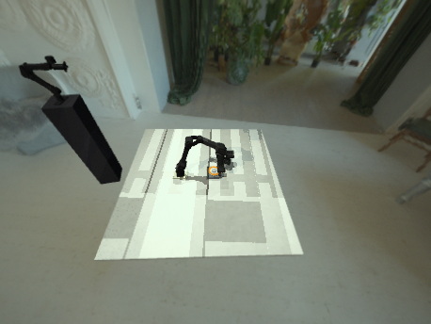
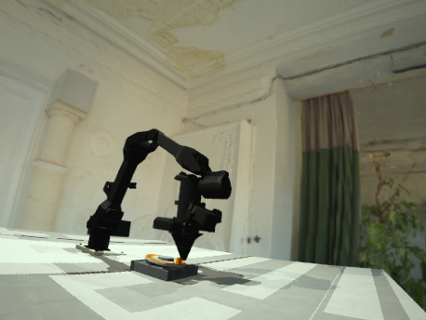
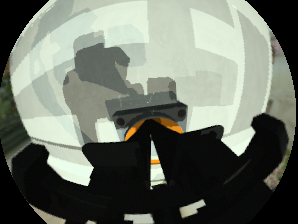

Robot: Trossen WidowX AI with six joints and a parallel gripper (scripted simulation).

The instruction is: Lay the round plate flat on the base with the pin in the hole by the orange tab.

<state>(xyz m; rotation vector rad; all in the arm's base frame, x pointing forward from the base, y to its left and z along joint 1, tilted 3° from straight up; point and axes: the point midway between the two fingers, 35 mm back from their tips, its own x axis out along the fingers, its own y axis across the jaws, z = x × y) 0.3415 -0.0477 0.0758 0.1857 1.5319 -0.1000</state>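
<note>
The round plate lies 30 mm behind my gripper tip and 10 mm below it. Also, from my gripper tip: base: 50 mm behind, 20 mm below.
</note>
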